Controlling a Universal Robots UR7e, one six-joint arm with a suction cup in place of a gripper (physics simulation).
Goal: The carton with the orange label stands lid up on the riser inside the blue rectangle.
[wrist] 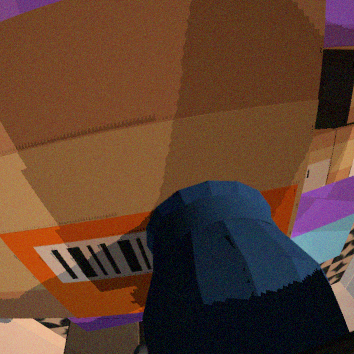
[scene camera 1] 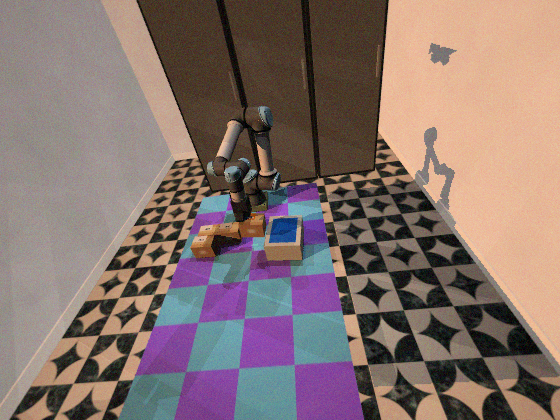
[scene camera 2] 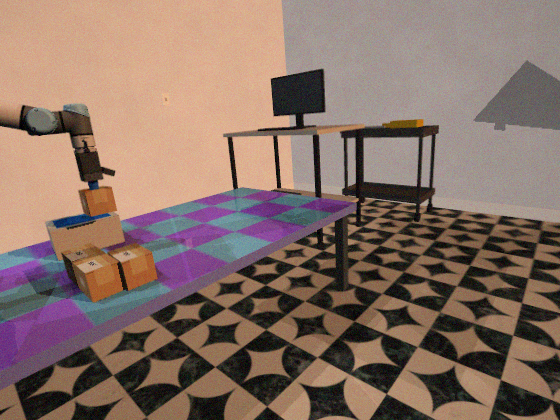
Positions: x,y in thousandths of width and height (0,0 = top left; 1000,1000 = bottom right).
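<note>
My suction cup (wrist: 629,761) is here in the scene. On the table, meanwhile, I see a riser (scene camera 1: 508,568) resting.
</note>
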